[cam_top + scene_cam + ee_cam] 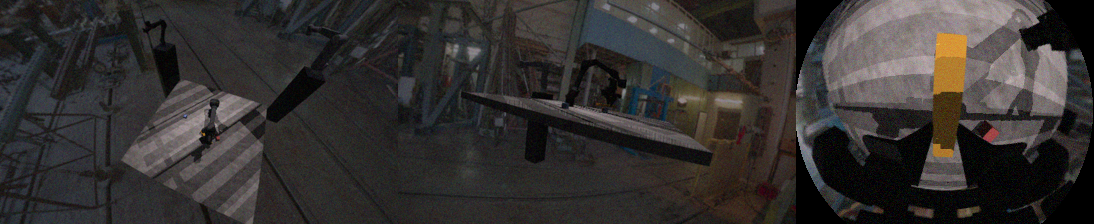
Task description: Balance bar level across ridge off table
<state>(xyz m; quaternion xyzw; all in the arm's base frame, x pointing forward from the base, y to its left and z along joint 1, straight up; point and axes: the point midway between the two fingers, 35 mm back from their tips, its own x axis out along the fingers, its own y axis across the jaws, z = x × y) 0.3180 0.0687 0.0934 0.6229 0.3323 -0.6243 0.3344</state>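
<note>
My gripper tip is 20 mm to the left of the bar and 20 mm past it. The rest, counted from my gripper tip: small blue block (350 mm to the right, 180 mm behind, 40 mm below); small red block (90 mm to the left, 70 mm behind, 40 mm below).
</note>
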